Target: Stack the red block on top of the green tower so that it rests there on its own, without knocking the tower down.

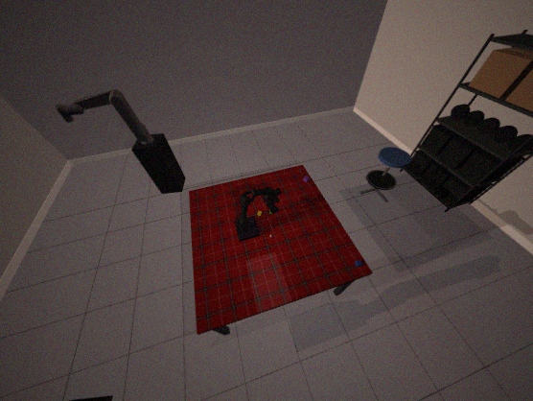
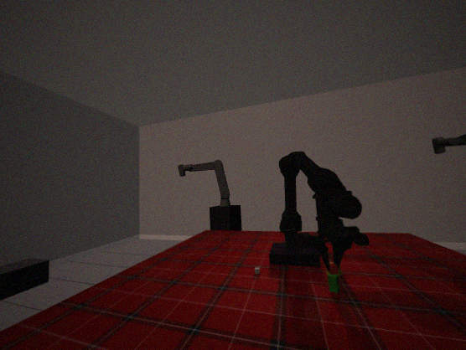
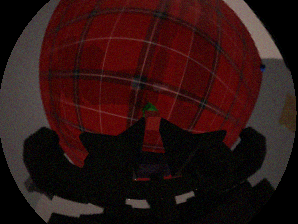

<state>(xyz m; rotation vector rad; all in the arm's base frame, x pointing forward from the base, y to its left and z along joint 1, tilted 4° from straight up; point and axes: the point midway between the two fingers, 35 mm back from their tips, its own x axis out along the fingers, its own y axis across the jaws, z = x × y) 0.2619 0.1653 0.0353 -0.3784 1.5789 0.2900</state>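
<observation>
The yellow block is 100 mm behind my gripper tip and 40 mm below it. Also, from my gripper tip: red block right at my gripper tip; then small white cube 240 mm to the right, 50 mm below, 30 mm behind; then purple cube 420 mm ahead, 390 mm to the left, 40 mm below.
</observation>
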